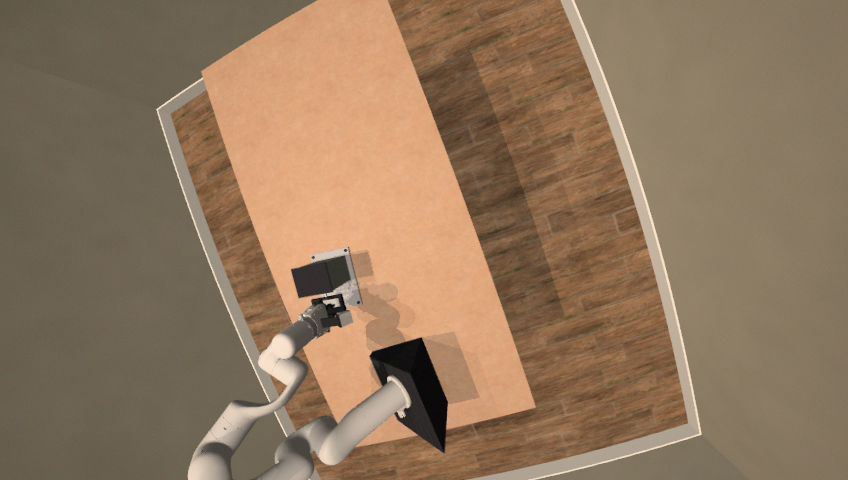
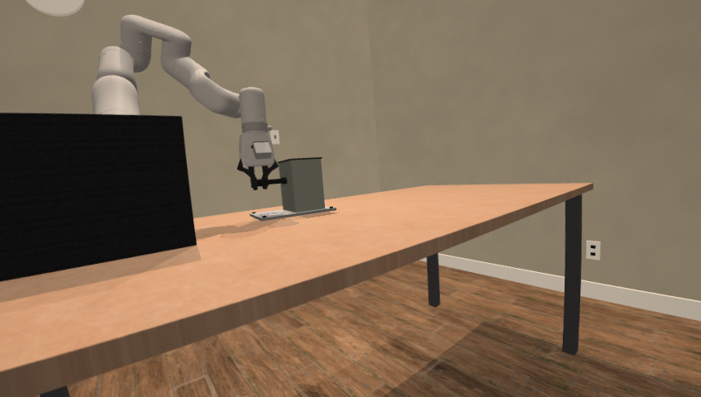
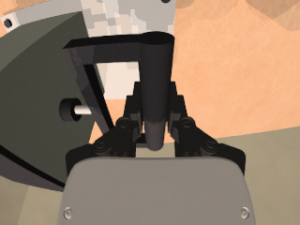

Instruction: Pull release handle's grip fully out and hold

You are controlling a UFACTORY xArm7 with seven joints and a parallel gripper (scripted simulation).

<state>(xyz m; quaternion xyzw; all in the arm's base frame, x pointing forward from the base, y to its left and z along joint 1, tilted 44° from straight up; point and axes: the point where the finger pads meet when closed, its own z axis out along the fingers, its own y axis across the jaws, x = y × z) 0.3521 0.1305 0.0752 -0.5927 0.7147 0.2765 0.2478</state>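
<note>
My gripper is now 100 mm above the grey base plate, 90 mm short of it and 20 mm to the left of it.
</note>
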